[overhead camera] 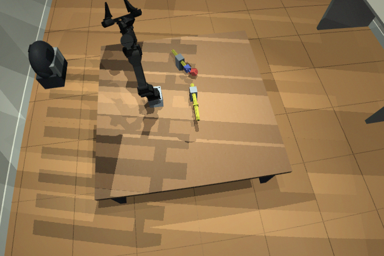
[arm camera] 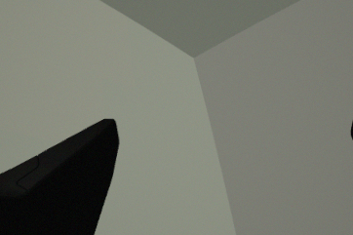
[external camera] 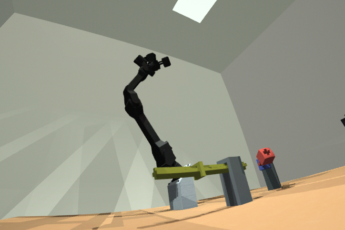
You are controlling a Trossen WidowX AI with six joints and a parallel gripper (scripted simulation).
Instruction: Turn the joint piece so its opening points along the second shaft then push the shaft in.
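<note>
The red joint piece lies 390 mm ahead of my gripper tip, 80 mm to the left of it and 770 mm below it.
</note>
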